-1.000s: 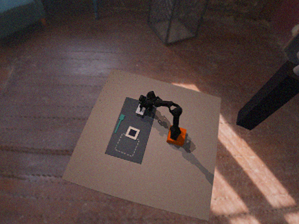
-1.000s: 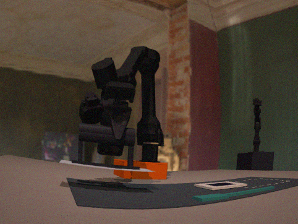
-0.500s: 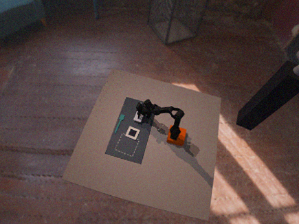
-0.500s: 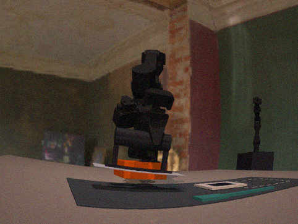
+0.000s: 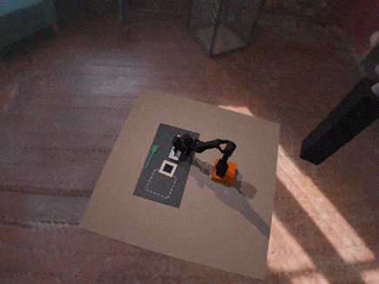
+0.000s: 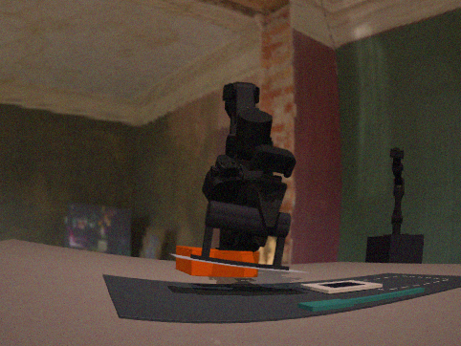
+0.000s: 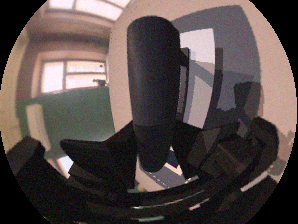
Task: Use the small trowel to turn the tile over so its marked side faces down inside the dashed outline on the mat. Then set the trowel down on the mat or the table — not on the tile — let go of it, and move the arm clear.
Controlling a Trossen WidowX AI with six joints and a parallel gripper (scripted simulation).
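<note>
The white tile is 30 mm behind my gripper tip, 150 mm to the left of it and 90 mm below it. Also, from my gripper tip: teal trowel 140 mm ahead, 100 mm to the left, 90 mm below.
</note>
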